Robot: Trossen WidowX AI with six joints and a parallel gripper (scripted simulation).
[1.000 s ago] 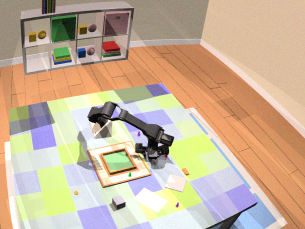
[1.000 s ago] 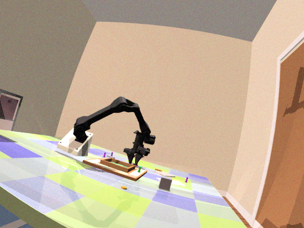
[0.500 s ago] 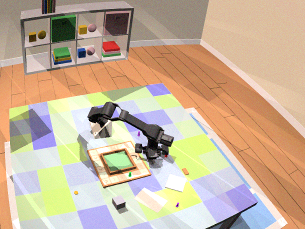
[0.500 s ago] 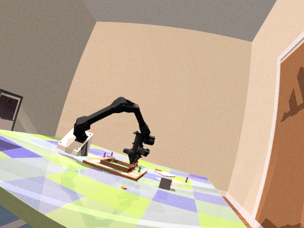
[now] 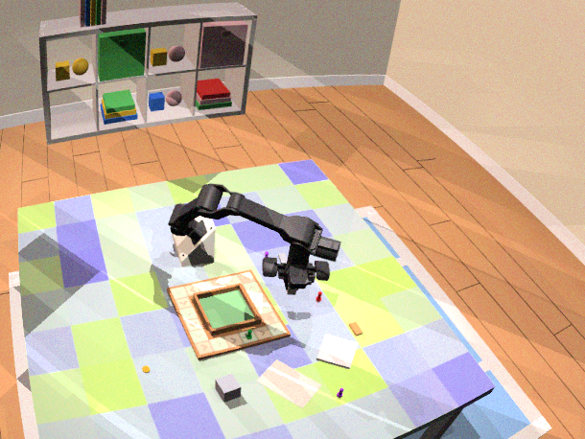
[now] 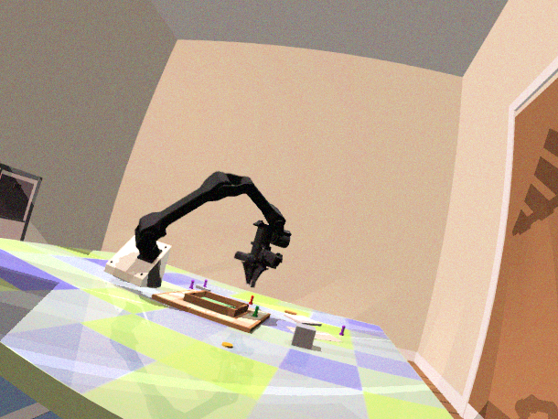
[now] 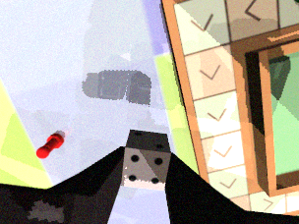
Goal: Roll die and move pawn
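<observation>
Now: the green pawn 150 mm to the right of my gripper tip, 90 mm ahead of it and 60 mm below it. Round my gripper tip: red pawn: 110 mm to the left, 70 mm below, 10 mm behind; then white die: right at my gripper tip; then green tray floor: 190 mm to the right, 80 mm below, 20 mm behind.
</observation>
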